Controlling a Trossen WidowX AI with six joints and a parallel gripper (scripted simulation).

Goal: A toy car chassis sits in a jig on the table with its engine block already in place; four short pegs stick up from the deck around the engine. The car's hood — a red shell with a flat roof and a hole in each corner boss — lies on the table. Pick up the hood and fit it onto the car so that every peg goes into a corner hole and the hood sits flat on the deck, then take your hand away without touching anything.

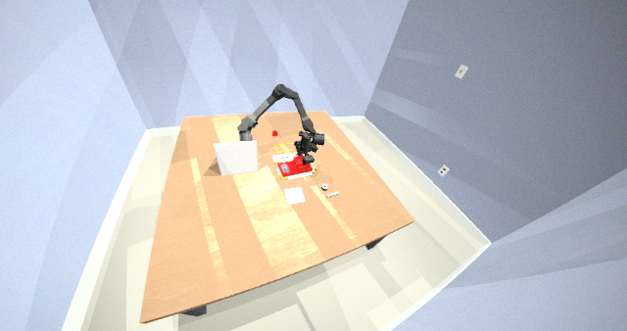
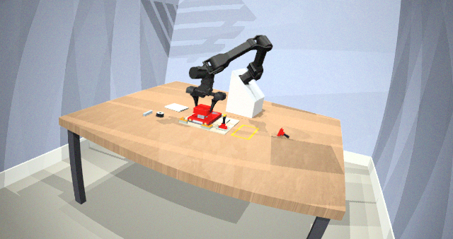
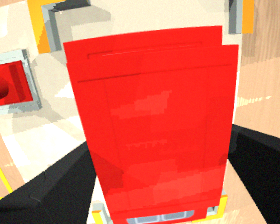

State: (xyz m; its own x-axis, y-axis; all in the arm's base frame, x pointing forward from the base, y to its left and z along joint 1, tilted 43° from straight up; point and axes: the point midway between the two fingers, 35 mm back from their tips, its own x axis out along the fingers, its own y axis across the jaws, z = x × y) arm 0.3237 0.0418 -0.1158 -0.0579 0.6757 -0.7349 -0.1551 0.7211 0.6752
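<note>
My gripper tip is now 10 mm below the red hood. The rest, counted from my gripper tip: engine block 30 mm below.
</note>
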